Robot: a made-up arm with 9 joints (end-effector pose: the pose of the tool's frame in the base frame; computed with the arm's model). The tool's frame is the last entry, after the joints.
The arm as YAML. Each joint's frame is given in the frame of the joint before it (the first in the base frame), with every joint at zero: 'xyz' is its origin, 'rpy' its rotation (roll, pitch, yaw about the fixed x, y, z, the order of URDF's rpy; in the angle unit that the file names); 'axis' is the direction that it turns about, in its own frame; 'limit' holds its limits. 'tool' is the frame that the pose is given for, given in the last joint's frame.
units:
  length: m
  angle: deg
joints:
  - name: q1
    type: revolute
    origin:
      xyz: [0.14, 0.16, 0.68]
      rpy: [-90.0, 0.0, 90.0]
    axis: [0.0, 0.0, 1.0]
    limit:
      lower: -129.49
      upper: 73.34
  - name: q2
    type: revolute
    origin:
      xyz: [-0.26, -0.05, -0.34]
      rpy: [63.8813, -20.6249, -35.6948]
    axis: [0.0, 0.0, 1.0]
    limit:
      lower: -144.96
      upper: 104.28
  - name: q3
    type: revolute
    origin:
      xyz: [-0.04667, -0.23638, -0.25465]
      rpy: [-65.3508, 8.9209, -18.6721]
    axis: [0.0, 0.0, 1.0]
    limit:
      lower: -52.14
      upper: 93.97
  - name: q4
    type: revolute
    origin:
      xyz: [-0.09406, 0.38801, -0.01]
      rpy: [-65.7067, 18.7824, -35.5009]
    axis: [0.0, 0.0, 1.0]
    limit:
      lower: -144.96
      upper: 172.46
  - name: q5
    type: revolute
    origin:
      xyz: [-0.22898, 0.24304, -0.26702]
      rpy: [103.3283, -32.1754, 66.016]
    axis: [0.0, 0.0, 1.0]
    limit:
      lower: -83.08
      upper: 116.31
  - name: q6
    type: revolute
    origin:
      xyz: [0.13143, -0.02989, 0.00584]
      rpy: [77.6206, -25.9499, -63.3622]
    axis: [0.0, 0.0, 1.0]
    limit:
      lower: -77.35
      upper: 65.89
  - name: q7
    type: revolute
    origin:
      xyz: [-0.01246, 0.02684, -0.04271]
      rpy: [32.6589, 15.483, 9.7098]
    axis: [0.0, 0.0, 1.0]
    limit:
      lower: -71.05
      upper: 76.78
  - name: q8
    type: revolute
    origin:
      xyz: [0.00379, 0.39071, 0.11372]
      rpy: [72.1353, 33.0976, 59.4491]
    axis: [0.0, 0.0, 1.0]
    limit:
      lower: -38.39
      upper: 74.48
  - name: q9
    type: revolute
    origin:
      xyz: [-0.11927, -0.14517, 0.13]
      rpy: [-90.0, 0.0, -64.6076]
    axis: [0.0, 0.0, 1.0]
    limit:
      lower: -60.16
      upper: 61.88
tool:
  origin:
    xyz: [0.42, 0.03, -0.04]
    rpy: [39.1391, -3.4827, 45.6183]
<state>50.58 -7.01 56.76 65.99 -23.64 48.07 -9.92 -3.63 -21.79</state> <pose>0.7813 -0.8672 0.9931 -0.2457 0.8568 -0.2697 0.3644</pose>
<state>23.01 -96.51 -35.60 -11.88 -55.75 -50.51 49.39 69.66 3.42</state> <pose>0.5338 -0.5741 0.3611 -0.0085 -0.4094 -0.2553 0.8759</pose>
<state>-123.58 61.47 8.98 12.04 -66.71 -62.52 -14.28 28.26 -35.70</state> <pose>1.8137 -0.0460 0.4605 -0.8454 0.5117 -0.0961 0.1190</pose>
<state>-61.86 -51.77 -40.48 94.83 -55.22 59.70 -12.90 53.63 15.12</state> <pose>0.8899 0.7588 1.0980 -0.7110 0.2011 -0.6263 0.2486</pose>
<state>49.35 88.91 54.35 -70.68 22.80 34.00 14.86 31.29 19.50</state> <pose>1.1628 0.1940 0.8244 0.2522 -0.1792 0.0788 0.9477</pose>
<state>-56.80 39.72 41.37 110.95 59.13 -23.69 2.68 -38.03 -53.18</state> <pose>0.7100 0.0558 -0.0667 0.4423 0.7699 0.4154 0.1978</pose>
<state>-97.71 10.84 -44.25 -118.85 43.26 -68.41 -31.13 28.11 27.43</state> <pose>0.4326 -0.0363 0.6663 -0.3538 -0.7564 0.5453 0.0736</pose>
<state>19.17 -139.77 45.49 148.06 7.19 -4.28 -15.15 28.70 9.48</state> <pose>0.1828 0.5520 0.7095 -0.5760 0.0042 0.6995 0.4229</pose>
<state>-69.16 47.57 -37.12 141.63 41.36 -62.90 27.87 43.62 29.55</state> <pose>0.8739 0.8859 0.7074 -0.8128 -0.2196 -0.4530 0.2930</pose>
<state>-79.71 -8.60 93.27 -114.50 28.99 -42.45 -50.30 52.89 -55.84</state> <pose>0.8314 0.7796 0.8392 0.3325 0.1740 0.8886 0.2635</pose>
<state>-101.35 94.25 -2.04 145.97 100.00 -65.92 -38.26 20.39 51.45</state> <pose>0.9338 0.4674 0.9500 -0.5981 -0.0562 -0.0757 0.7959</pose>
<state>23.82 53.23 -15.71 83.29 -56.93 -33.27 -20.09 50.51 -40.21</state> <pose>1.7049 -0.3703 0.5771 0.1416 0.0721 0.1011 0.9821</pose>
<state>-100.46 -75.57 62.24 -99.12 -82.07 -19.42 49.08 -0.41 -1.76</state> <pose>0.9899 0.5282 0.2559 0.7449 -0.3050 0.0980 0.5853</pose>
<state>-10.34 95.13 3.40 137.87 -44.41 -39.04 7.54 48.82 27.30</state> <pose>1.4299 0.0795 0.8190 -0.0802 0.3190 0.4008 0.8551</pose>
